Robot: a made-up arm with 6 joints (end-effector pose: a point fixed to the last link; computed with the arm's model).
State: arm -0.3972 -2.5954 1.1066 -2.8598 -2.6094 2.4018
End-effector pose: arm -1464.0 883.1 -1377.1 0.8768 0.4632 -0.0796 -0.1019
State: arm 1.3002 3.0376 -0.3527 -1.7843 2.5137 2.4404
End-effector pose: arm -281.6 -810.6 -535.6 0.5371 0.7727 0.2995 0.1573
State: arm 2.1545 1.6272 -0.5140 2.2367 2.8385 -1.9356
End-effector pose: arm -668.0 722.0 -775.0 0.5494 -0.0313 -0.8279 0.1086
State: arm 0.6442 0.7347 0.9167 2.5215 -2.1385 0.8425
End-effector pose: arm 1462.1 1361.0 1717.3 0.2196 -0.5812 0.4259 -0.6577
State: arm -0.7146 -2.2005 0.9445 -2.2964 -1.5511 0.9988
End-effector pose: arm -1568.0 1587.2 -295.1 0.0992 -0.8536 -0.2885 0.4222
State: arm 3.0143 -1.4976 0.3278 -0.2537 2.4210 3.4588
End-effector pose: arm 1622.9 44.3 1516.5 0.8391 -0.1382 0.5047 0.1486
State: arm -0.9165 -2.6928 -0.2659 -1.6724 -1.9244 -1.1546
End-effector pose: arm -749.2 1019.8 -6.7 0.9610 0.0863 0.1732 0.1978
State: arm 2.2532 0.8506 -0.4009 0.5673 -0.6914 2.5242
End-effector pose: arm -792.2 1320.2 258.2 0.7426 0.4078 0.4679 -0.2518
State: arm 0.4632 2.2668 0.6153 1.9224 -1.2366 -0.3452
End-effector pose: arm 1054.6 626.1 -1670.3 0.1877 -0.8923 0.3942 0.1150
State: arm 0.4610 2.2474 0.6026 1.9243 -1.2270 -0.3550
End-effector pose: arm 1077.6 635.0 -1648.3 0.1962 -0.8901 0.3948 0.1153
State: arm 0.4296 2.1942 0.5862 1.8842 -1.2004 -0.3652
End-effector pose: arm 1182.1 629.1 -1582.8 0.2224 -0.8716 0.4240 0.1055
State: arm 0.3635 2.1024 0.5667 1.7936 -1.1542 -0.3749
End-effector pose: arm 1374.3 583.8 -1457.7 0.2698 -0.8287 0.4834 0.0823
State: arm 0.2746 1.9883 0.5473 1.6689 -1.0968 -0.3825
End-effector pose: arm 1601.8 477.5 -1283.3 0.3313 -0.7618 0.5546 0.0485
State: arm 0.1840 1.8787 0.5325 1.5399 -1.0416 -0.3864
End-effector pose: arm 1795.3 326.0 -1097.9 0.3920 -0.6839 0.6152 0.0115
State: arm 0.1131 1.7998 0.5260 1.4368 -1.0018 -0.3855
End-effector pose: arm 1915.2 182.8 -954.0 0.4367 -0.6175 0.6540 -0.0187
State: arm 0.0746 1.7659 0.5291 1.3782 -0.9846 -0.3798
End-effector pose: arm 1965.1 97.3 -887.0 0.4572 -0.5803 0.6730 -0.0350
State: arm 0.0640 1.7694 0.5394 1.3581 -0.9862 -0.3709
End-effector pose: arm 1970.9 71.7 -888.1 0.4578 -0.5707 0.6806 -0.0387
